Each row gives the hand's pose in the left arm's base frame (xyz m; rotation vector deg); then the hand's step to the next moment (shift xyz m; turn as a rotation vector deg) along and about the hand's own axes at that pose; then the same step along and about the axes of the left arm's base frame.
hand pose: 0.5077 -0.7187 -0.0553 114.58 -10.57 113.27
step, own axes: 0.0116 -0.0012 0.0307 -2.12 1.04 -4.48
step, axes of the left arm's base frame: 0.0299 -0.0070 0.0117 -4.65 0.15 -2.01
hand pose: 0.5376 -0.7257 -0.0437 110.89 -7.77 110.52
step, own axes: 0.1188 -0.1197 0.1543 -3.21 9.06 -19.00
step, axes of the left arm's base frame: 0.1909 0.0811 0.0960 -21.08 -2.38 -1.88
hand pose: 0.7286 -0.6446 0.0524 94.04 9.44 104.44
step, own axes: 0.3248 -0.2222 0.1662 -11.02 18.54 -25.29
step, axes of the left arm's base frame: 0.2446 0.2930 0.1918 -30.68 -11.84 -4.84
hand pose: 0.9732 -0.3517 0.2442 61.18 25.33 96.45
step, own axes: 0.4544 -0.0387 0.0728 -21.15 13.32 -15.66
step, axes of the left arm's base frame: 0.0562 0.4085 0.2080 -19.24 -20.92 -7.88
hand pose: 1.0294 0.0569 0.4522 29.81 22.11 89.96
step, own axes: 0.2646 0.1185 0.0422 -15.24 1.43 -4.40
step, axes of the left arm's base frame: -0.0821 0.2523 0.1242 -3.27 -14.97 -4.34
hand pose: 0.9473 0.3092 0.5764 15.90 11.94 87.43
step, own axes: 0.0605 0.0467 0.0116 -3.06 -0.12 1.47
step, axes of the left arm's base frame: -0.0387 0.0610 0.0277 0.45 -3.13 1.24
